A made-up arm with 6 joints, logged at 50 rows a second.
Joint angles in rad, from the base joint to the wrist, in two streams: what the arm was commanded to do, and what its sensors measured. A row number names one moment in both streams.
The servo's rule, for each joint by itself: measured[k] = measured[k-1] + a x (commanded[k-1-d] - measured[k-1]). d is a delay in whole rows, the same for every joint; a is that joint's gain. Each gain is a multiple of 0.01, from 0.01 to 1. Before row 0 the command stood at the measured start. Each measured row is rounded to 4 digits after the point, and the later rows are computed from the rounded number. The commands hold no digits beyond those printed.
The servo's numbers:
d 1
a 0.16 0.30 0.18 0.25 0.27 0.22
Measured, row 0:
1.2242, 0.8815, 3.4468, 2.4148, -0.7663, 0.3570
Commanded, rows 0 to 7:
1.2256, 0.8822, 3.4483, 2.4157, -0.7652, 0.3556
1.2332, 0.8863, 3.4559, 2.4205, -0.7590, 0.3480
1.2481, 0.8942, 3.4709, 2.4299, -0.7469, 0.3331
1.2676, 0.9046, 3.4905, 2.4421, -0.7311, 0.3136
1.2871, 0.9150, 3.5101, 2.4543, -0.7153, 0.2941
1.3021, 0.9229, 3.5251, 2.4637, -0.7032, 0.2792
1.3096, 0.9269, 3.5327, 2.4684, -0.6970, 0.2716
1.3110, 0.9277, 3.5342, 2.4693, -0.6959, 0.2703
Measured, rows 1 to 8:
1.2242, 0.8815, 3.4468, 2.4148, -0.7663, 0.3570
1.2244, 0.8817, 3.4471, 2.4150, -0.7660, 0.3567
1.2258, 0.8831, 3.4487, 2.4164, -0.7641, 0.3548
1.2294, 0.8864, 3.4527, 2.4198, -0.7595, 0.3500
1.2355, 0.8919, 3.4595, 2.4254, -0.7518, 0.3420
1.2438, 0.8988, 3.4686, 2.4326, -0.7419, 0.3315
1.2531, 0.9060, 3.4788, 2.4404, -0.7315, 0.3200
1.2621, 0.9123, 3.4885, 2.4474, -0.7222, 0.3094

